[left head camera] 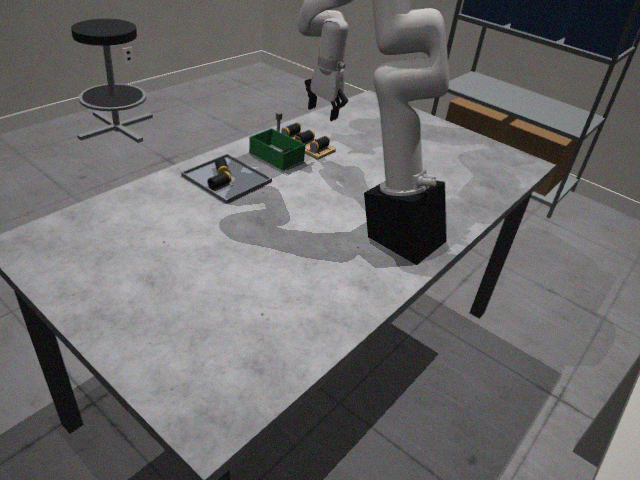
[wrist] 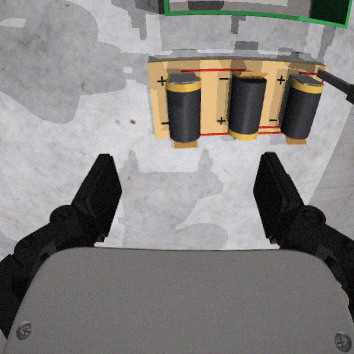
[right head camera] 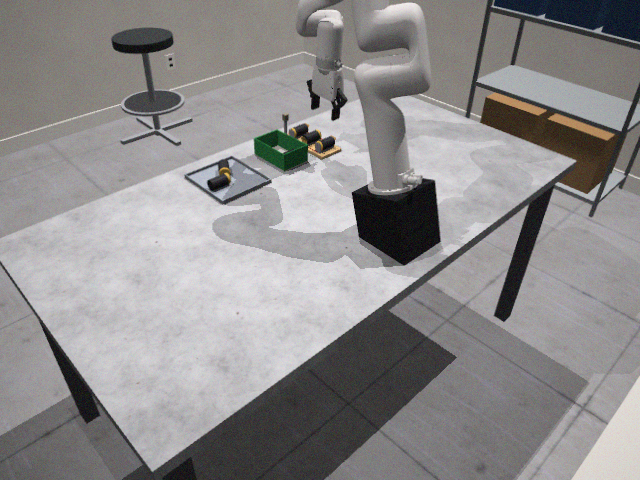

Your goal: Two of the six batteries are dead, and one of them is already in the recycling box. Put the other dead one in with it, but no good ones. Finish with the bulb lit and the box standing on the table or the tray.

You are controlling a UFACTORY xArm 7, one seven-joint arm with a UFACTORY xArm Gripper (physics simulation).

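Frame: origin at the arm's base, x ahead, y left, z up, level; millimetres.
Seen in the pictures: gripper, between the fingertips: (left head camera: 322, 114) (wrist: 186, 171) (right head camera: 325, 113); arm's base, origin of its link: (left head camera: 404, 187) (right head camera: 393, 186).
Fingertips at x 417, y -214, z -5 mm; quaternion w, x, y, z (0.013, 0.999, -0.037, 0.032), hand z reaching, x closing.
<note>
Pixels of each thing's top centre, then the offset from my fingertips to it. "*": a spot on its surface instead.
- green box, centre of its top: (left head camera: 277, 140) (right head camera: 280, 141) dx +75, dy +126, dz -78 mm
- bulb post, a spot on its surface: (left head camera: 278, 117) (right head camera: 284, 118) * dx +158, dy +24, dz -59 mm
- shallow grey tray, centre of its top: (left head camera: 226, 175) (right head camera: 227, 176) dx +93, dy +336, dz -126 mm
My gripper (left head camera: 323, 112) (right head camera: 325, 112) (wrist: 186, 171) is open and empty, high above the table beside the wooden holder (left head camera: 323, 153) (right head camera: 328, 153) (wrist: 215, 95). The holder bears three black-and-gold batteries: the left one (wrist: 184, 112), the middle one (wrist: 247, 105), turned the other way, and the right one (wrist: 302, 110). The green box (left head camera: 266, 152) (right head camera: 268, 153) (wrist: 332, 10) stands on the table; a dark shape shows partly inside it in the wrist view. Two more batteries, one (left head camera: 219, 180) (right head camera: 218, 181) and another (left head camera: 221, 164) (right head camera: 223, 166), lie touching on the tray. The bulb post (left head camera: 278, 117) (right head camera: 285, 118) shows no visible glow.
The shallow grey tray (left head camera: 248, 180) (right head camera: 245, 180) lies beside the green box, on the side away from the holder. The black arm base (left head camera: 405, 222) (right head camera: 398, 222) stands near the opposite table edge. A stool (left head camera: 103, 32) (right head camera: 142, 40) and a shelf unit stand beyond the table.
</note>
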